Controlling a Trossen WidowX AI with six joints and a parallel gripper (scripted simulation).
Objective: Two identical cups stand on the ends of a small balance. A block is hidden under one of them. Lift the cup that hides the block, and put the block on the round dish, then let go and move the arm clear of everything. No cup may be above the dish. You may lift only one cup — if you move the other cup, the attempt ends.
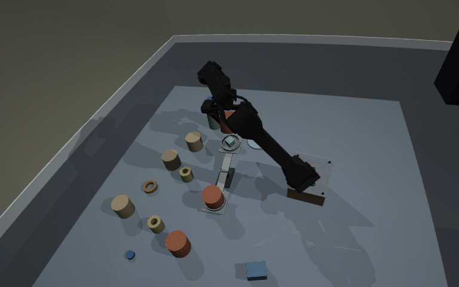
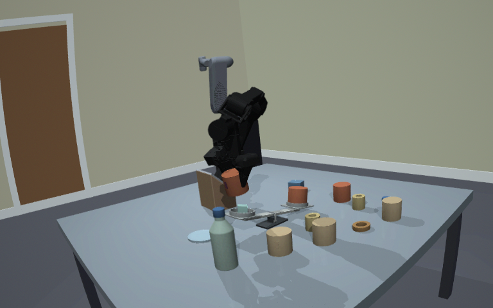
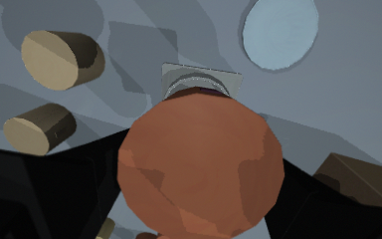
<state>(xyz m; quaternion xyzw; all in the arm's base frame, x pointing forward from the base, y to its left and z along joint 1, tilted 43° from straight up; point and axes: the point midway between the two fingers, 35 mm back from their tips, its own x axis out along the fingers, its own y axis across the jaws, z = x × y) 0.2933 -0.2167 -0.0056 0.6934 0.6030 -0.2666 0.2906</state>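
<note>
Now: the pale green block 8 cm below my gripper tip and 1 cm to the left of it. From my gripper tip the other things lie so: pale blue round dish 17 cm below, 10 cm behind, 9 cm to the right; then blue box 48 cm to the left, 19 cm behind, 15 cm below; then green bottle 17 cm to the right, 13 cm ahead, 6 cm below.
</note>
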